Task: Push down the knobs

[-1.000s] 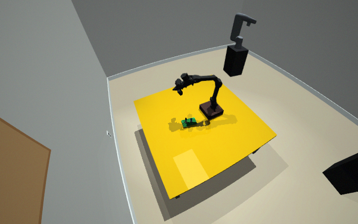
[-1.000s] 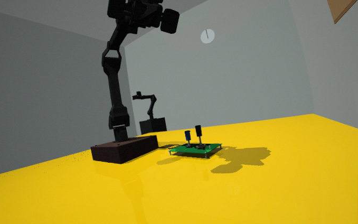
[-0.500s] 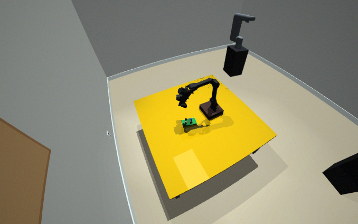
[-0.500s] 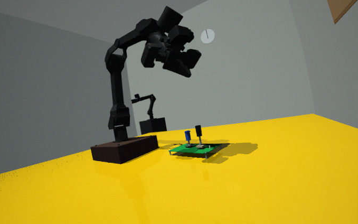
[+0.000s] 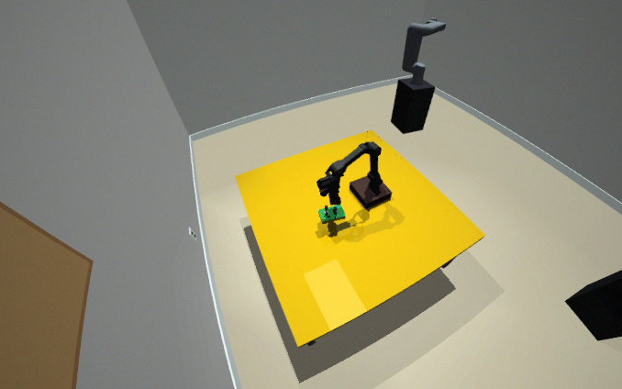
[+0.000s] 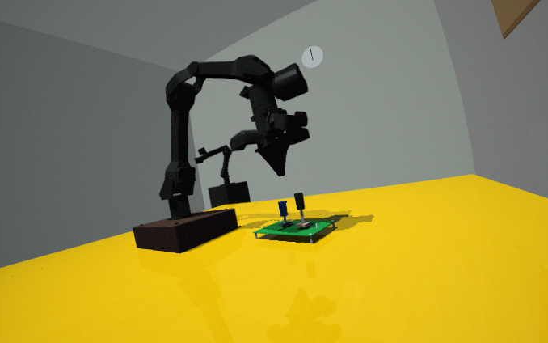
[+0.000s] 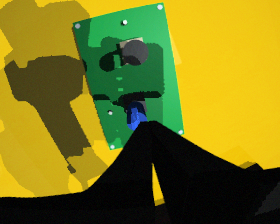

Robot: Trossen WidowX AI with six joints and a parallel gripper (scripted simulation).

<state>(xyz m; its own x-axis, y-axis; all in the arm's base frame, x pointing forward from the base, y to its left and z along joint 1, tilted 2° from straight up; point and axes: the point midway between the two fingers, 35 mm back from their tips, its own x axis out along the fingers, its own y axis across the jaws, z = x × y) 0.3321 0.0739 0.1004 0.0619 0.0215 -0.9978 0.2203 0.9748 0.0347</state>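
Now: the blue knob 2 cm behind my gripper tip, 1 cm to the left of it and 7 cm below it. Round my gripper tip: black knob: 4 cm ahead, 1 cm to the right, 6 cm below.
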